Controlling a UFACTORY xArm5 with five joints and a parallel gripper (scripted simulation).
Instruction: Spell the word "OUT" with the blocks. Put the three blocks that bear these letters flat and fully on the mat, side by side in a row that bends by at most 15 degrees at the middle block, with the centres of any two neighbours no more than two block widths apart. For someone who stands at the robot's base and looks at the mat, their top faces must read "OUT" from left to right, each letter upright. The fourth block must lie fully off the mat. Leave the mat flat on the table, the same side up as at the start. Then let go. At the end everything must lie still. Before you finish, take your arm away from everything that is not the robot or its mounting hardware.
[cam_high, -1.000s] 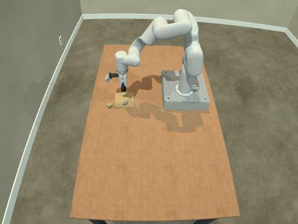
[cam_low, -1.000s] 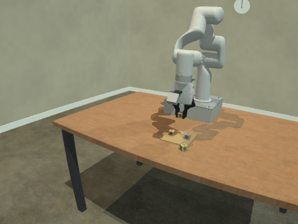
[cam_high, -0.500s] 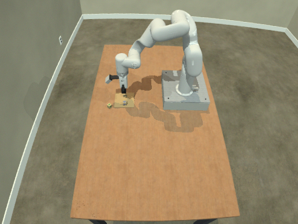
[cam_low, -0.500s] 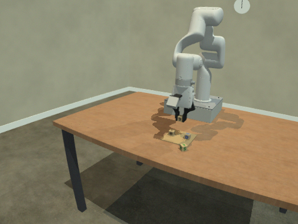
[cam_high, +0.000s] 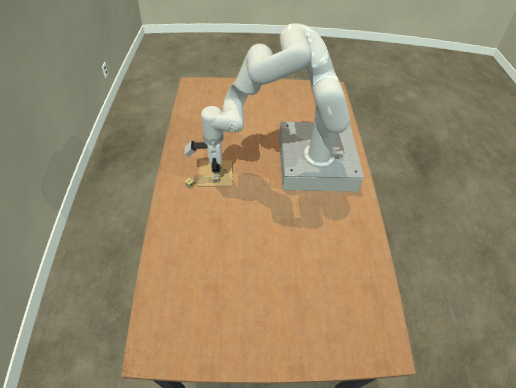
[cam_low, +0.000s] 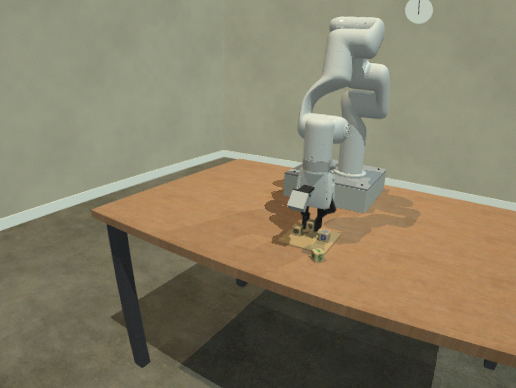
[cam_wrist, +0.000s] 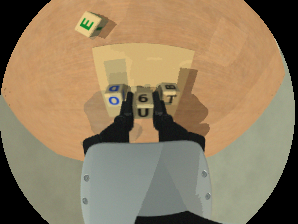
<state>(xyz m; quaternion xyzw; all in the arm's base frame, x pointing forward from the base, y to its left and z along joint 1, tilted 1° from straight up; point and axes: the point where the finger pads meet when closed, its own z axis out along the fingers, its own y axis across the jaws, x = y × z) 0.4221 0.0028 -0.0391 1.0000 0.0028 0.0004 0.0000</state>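
Now: hand 50 mm above the tan mat. Also, from my hand: U block: 10 mm below.
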